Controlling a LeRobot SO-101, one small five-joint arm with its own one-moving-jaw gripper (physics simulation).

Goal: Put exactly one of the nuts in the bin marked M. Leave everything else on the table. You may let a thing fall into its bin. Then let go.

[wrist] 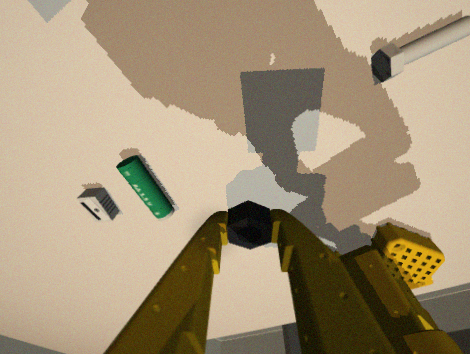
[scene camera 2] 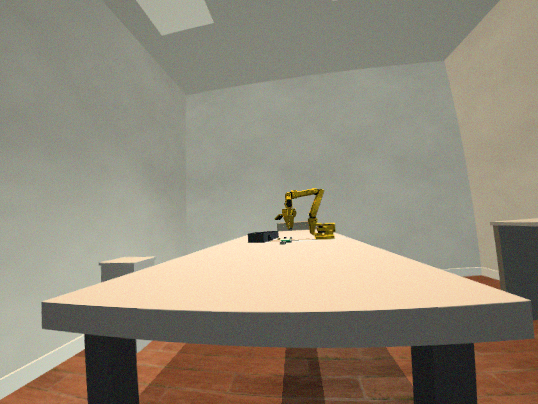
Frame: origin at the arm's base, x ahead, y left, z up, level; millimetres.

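Where they show: hand, tool point: (wrist: 227, 223) (scene camera 2: 288, 228); arm's base, link origin: (wrist: 357, 251) (scene camera 2: 320, 238).
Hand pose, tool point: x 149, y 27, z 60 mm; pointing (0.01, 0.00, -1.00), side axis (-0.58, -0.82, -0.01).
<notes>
Things, the pixels of their centre, and the offset from my tool point. Level surfaces: height alone.
- black hex nut, body centre: (wrist: 249, 225) dz -2, dx -7, dy -4 mm
- hex-headed bolt, body centre: (wrist: 422, 46) dz -55, dx -7, dy -98 mm
- green battery, body centre: (wrist: 148, 191) dz -53, dx +12, dy +66 mm
- small metal sharpener, body centre: (wrist: 99, 205) dz -55, dx +26, dy +112 mm
- table, surface height: dz -60 mm
My gripper (scene camera 2: 290, 227) (wrist: 249, 216) is shut on a black hex nut (wrist: 250, 231), with the two jaw tips pressing on its sides. In the scene view the gripper hangs above the table, to the right of the dark bins (scene camera 2: 262, 237); the nut is too small to make out there. The bins show small and edge-on, and no letter M can be read on them. No bin shows in the wrist view. No second nut can be told for certain; a hex-headed bolt (wrist: 387, 65) with a pale shank lies at the upper right of the wrist view.
A green battery (wrist: 146, 187) and a small metal sharpener (wrist: 98, 204) lie left of the jaws on the table (scene camera 2: 300, 280). A yellow block with a grid of holes (wrist: 414, 255) is at the lower right. The arm's base (scene camera 2: 324, 230) stands right of the gripper in the scene view.
</notes>
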